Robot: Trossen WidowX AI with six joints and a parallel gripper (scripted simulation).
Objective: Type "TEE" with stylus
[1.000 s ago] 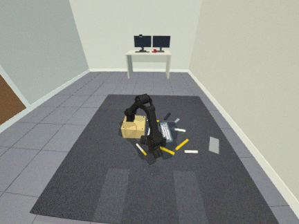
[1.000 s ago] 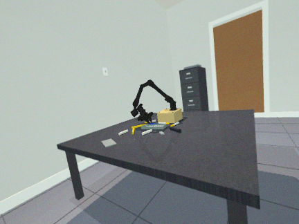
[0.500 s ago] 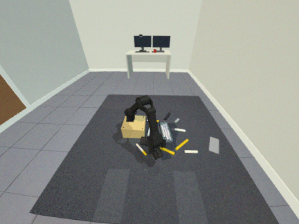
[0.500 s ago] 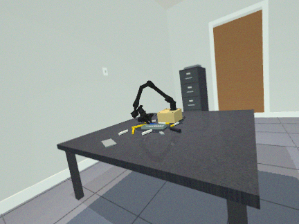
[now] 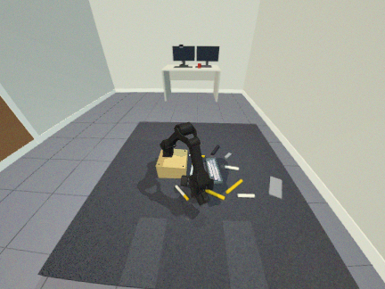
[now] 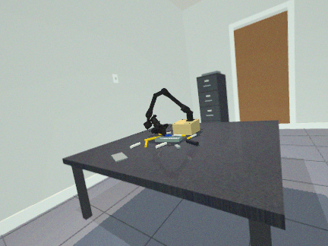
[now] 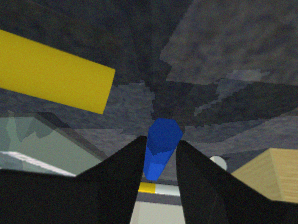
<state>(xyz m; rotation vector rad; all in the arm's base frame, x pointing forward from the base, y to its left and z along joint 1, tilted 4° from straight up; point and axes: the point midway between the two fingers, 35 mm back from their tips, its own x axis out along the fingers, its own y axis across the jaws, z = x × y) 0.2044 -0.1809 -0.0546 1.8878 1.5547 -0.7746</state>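
Now: the blue stylus 6 cm to the left of my gripper tip and 1 cm ahead of it. The rest, counted from my gripper tip: E key 12 cm ahead, 5 cm to the left; L key 12 cm ahead, 2 cm to the left; yellow stick 8 cm to the right, 8 cm ahead, 1 cm below.
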